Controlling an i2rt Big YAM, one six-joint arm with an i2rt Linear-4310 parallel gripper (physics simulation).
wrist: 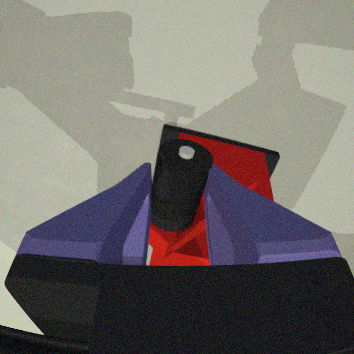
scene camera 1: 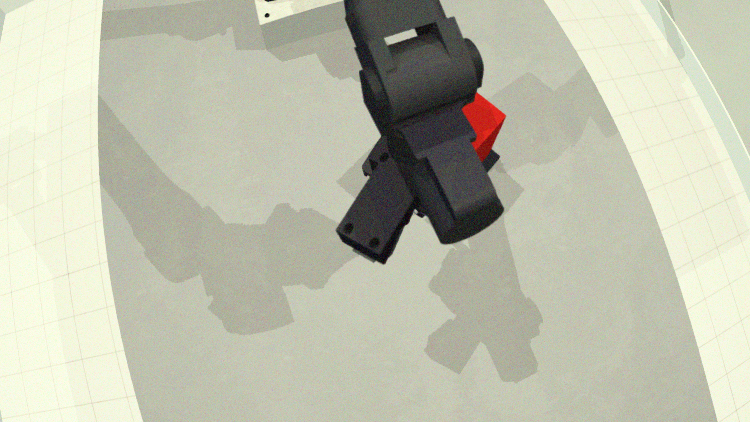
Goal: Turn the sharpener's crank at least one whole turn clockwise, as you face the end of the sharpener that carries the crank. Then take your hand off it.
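Frame: origin at the arm's base, x down, y right, z back, level; metres.
Where they show: gripper, between the fingertips: [wrist: 177, 174].
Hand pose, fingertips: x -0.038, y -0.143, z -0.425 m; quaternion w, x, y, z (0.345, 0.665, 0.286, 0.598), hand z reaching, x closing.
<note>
After its pixels a point has its place.
The red sharpener [scene camera 1: 486, 124] {x -0.048, y -0.231, z -0.334 m} [wrist: 240, 162] {x 0.047, y -0.142, z -0.362 m} stands on a dark base, which shows as a black edge beyond the red body in the wrist view. In the scene view the arm covers most of the sharpener. The crank's black rounded handle [wrist: 180, 197] {x -0.055, y -0.139, z -0.425 m}, with a pale round pin near its far end, lies in front of the red body. My gripper [wrist: 177, 174] {x -0.038, y -0.143, z -0.425 m} is shut on this handle, with a purple finger along each side of it. The rest of the crank is hidden behind the handle and fingers. In the scene view the fingertips and crank are hidden by the arm.
The dark arm [scene camera 1: 419, 83] {x -0.311, y -0.112, z -0.434 m} reaches down from the top of the scene view over the sharpener. A pale block [scene camera 1: 285, 11] {x 0.003, y 0.022, z -0.073 m} with dark holes is at the top edge. Shadows of the arm fall on the grey surface [scene camera 1: 325, 356] {x 0.080, y -0.007, z -0.584 m}. Pale grid-lined areas border it left and right.
</note>
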